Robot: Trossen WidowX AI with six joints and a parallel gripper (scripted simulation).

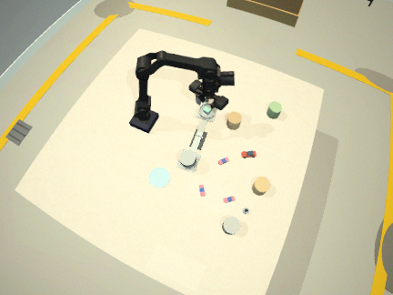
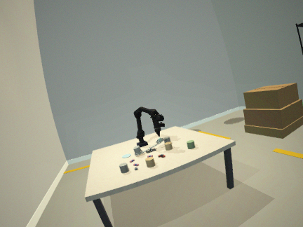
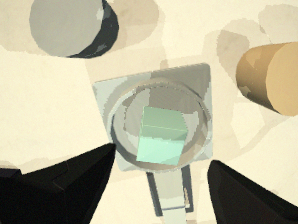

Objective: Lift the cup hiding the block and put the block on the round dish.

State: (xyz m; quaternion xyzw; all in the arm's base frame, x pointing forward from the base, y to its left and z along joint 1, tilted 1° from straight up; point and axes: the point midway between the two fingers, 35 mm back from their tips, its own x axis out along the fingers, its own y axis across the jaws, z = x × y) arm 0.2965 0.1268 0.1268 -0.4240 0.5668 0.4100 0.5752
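The pale blue round dish lies 90 mm behind my gripper tip, 370 mm to the right of it and 120 mm below it. From my gripper tip the other things lie so: red toy (260 mm ahead, 110 mm to the right, 110 mm below); then balance beam (10 mm ahead, 130 mm to the right, 90 mm below); then green cylinder (300 mm ahead, 190 mm to the left, 90 mm below).
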